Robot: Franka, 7 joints.
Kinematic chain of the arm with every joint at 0, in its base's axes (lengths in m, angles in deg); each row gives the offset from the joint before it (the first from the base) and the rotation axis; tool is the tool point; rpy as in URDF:
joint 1: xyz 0 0 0.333 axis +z
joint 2: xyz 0 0 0 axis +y
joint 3: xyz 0 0 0.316 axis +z
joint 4: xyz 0.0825 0 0 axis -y
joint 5: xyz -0.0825 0 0.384 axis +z
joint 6: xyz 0 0 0 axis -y
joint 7: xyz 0.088 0 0 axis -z
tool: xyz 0 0 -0.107 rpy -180 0 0
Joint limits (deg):
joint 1: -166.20..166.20
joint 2: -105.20..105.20
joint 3: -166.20..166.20
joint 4: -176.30..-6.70
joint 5: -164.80..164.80
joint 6: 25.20..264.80
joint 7: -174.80..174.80
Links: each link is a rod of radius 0.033 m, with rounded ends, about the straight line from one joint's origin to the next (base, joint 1, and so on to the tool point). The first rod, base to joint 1, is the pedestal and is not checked.
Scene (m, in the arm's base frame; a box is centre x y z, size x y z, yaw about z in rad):
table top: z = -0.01
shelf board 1: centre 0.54 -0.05 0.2 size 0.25 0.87 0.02 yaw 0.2
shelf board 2: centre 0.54 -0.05 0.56 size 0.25 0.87 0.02 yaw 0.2
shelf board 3: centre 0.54 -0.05 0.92 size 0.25 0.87 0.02 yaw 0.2
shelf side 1: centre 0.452 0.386 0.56 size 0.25 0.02 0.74 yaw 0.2
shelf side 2: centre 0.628 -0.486 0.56 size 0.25 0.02 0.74 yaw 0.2
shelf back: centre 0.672 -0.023 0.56 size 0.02 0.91 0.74 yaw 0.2
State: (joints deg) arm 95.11 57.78 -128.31 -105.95 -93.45 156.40 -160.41
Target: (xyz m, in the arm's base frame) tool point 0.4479 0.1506 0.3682
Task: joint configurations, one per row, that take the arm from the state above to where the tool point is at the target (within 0.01 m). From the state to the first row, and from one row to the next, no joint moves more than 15 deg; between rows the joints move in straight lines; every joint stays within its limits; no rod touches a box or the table.
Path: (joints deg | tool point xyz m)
1: 89.43 54.89 -134.31 -119.39 -100.31 155.87 -153.78 | 0.4325 -0.1140 0.7118
2: 83.75 52.01 -140.32 -132.83 -107.17 155.34 -147.14 | 0.3269 -0.2529 0.6365
3: 78.07 49.12 -146.32 -146.27 -114.03 154.81 -140.51 | 0.1994 -0.3279 0.5385
4: 72.39 46.23 -152.33 -159.71 -120.90 154.28 -133.88 | 0.0776 -0.3352 0.4286
5: 66.71 43.35 -158.33 -173.15 -127.76 153.75 -127.25 | -0.0131 -0.2826 0.3194
6: 78.57 46.91 -144.82 -164.66 -120.36 157.34 -135.54 | 0.1331 -0.2956 0.3719
7: 90.43 50.48 -131.30 -156.18 -112.96 160.92 -143.83 | 0.2926 -0.2219 0.4029
8: 102.29 54.04 -117.79 -147.70 -105.56 164.51 -152.12 | 0.4128 -0.0627 0.4031
9: 114.15 57.61 -104.27 -139.21 -98.17 168.10 -160.41 | 0.4479 0.1507 0.3682

